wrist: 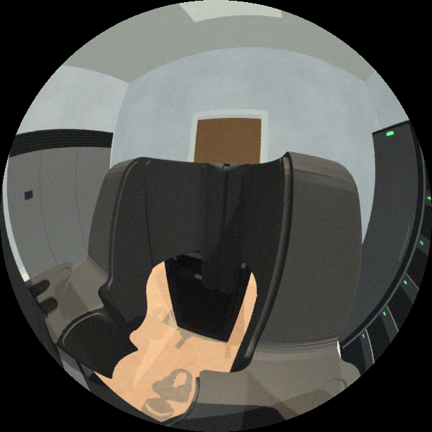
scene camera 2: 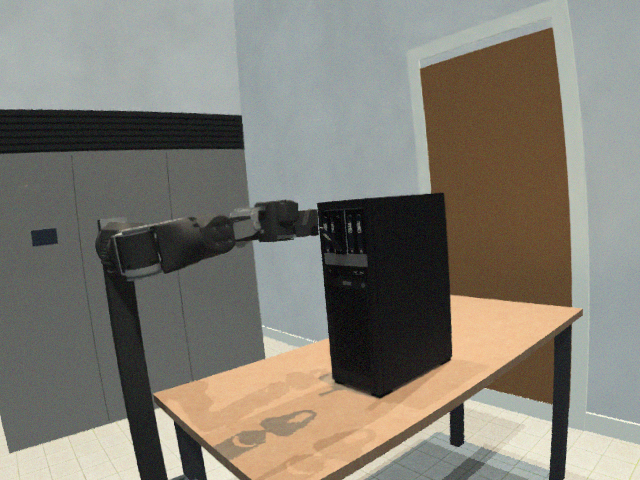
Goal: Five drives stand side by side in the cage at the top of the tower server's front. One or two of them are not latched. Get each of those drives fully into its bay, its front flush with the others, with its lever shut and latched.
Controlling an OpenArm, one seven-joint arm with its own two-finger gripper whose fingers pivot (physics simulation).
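The black tower server (scene camera 2: pixel 408 289) (wrist: pixel 210 307) stands upright on the table, with the drive cage at the top of its front. Two right-hand drives (scene camera 2: pixel 349 232) (scene camera 2: pixel 359 232) stand upright with their levers shut, as far as scene camera 2 shows. A lever (scene camera 2: pixel 327 236) slants out in the left part of the cage; which bay it belongs to is hard to tell. My gripper (scene camera 2: pixel 315 223) (wrist: pixel 228 229) is shut with nothing seen between its fingers. Its tips are close in front of the left part of the cage. The fingers hide most of the cage in the wrist view.
The wooden table (scene camera 2: pixel 506 320) (wrist: pixel 150 345) carries the tower. The arm reaches in from the left in scene camera 2, above the table. A grey cabinet (scene camera 2: pixel 129 206) (wrist: pixel 60 200) stands at the left, and a brown door (scene camera 2: pixel 496 180) (wrist: pixel 227 140) is behind the tower.
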